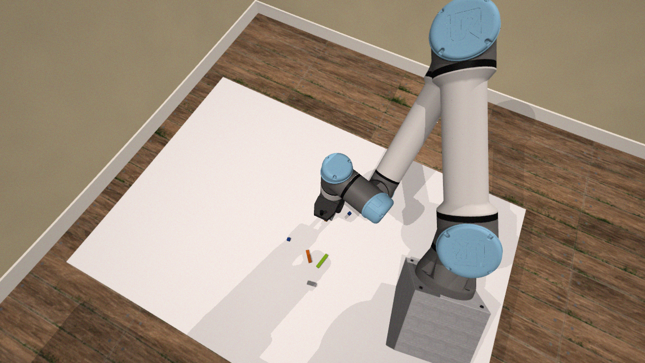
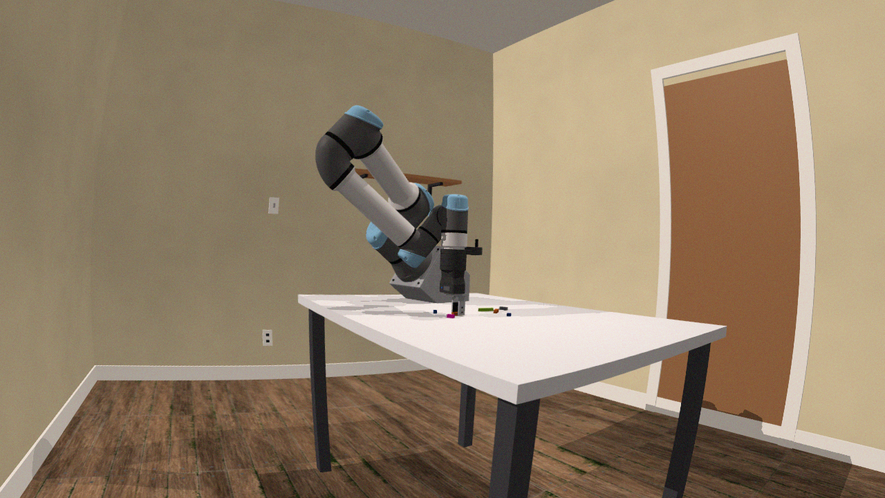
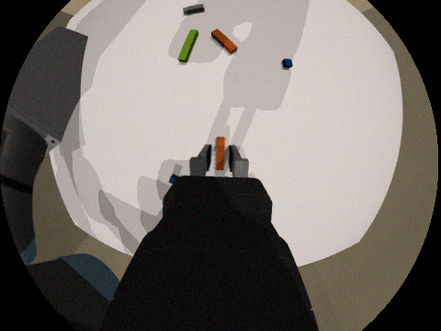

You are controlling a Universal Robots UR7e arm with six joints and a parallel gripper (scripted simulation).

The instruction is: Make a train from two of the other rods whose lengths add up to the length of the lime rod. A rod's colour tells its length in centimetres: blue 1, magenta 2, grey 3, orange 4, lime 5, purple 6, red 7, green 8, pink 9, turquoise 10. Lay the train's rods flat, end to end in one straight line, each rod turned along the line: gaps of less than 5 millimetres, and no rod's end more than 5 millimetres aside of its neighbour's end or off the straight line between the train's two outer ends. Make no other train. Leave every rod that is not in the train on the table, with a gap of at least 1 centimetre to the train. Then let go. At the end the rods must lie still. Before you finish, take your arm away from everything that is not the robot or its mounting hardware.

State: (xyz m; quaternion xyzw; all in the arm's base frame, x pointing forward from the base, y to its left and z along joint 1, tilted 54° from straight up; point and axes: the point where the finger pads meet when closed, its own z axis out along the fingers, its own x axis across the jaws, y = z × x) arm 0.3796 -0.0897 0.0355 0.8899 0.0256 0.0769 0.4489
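Right now my hand is 30 mm short of the magenta rod, 50 mm to the left of it and 20 mm above it. From my hand the other things lie so: lime rod (40 mm behind, 140 mm to the left, 20 mm below); grey rod (40 mm behind, 220 mm to the left, 20 mm below).
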